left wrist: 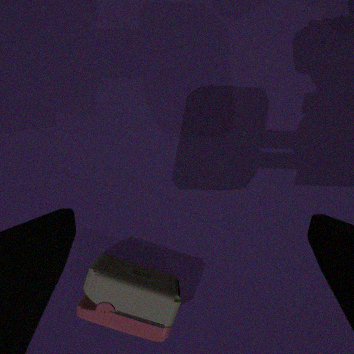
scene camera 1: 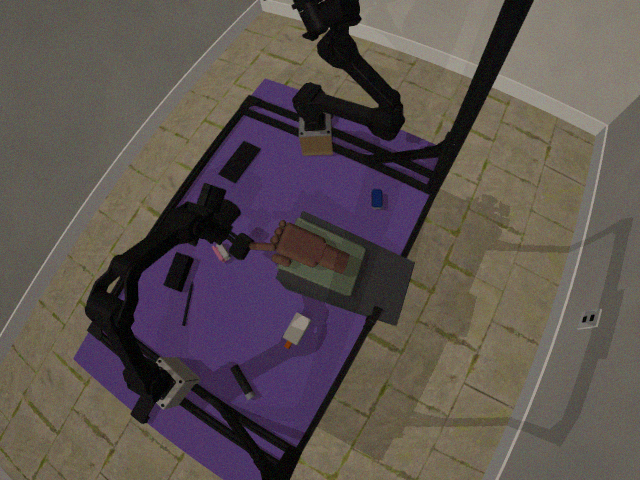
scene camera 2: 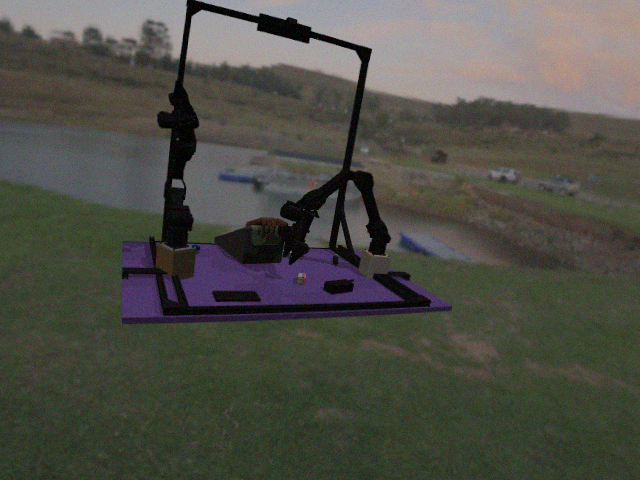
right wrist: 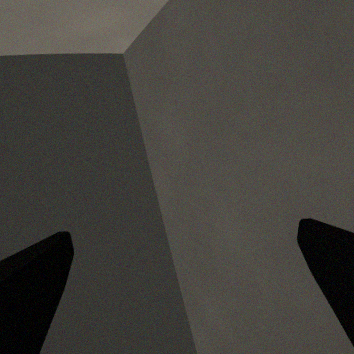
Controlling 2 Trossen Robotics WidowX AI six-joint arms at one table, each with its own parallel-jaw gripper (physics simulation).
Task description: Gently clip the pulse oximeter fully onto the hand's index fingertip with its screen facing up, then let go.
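Where they show: left gripper, fingertip midpoint: [left wrist: 194,223] [scene camera 1: 235,235] [scene camera 2: 286,260]; right gripper, fingertip midpoint: [scene camera 2: 180,87] [right wrist: 186,236]; left arm's base, origin of the base link: [scene camera 1: 161,383] [scene camera 2: 376,253]; right arm's base, origin of the base link: [scene camera 1: 314,122] [scene camera 2: 176,245].
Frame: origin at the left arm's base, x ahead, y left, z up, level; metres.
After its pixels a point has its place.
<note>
The pulse oximeter [scene camera 1: 220,252] {x 0.377, y 0.134, z -0.074 m} [scene camera 2: 301,278] {x 0.389, y 0.164, z -0.079 m} [left wrist: 131,299] {x 0.386, y 0.137, z -0.074 m}, white on one half and pink on the other, lies on its side on the purple mat. My left gripper [left wrist: 194,223] {x 0.442, y 0.108, z -0.030 m} is open and empty above it; in the left wrist view the oximeter is low and nearer the left-hand finger. The brown hand [scene camera 1: 302,244] {x 0.511, y -0.100, z 0.084 m} [scene camera 2: 266,223] {x 0.509, y -0.043, z 0.078 m} rests on a green pad, and its index finger [scene camera 1: 262,246] points toward the left gripper's dark finger in scene camera 1. The oximeter is apart from the hand. My right gripper [right wrist: 186,236] {x 0.902, y 0.201, z 0.543 m} is open and empty, raised and facing the walls.
The pad [scene camera 1: 355,283] {x 0.526, y -0.249, z -0.023 m} sits on a dark wedge [scene camera 1: 388,286] {x 0.577, y -0.324, z -0.059 m}. A black block [scene camera 1: 178,271] {x 0.252, y 0.204, z -0.072 m} [scene camera 2: 338,286] {x 0.265, y 0.244, z -0.075 m}, thin black stick [scene camera 1: 188,304] {x 0.193, y 0.122, z -0.098 m}, flat black slab [scene camera 1: 239,161] {x 0.654, y 0.310, z -0.097 m} [scene camera 2: 236,296] {x 0.658, y 0.323, z -0.097 m}, white box [scene camera 1: 297,328] {x 0.341, y -0.188, z -0.077 m}, dark cylinder [scene camera 1: 241,380] {x 0.131, y -0.151, z -0.080 m} and blue item [scene camera 1: 376,197] {x 0.788, y -0.147, z -0.073 m} lie around. A black frame borders the mat.
</note>
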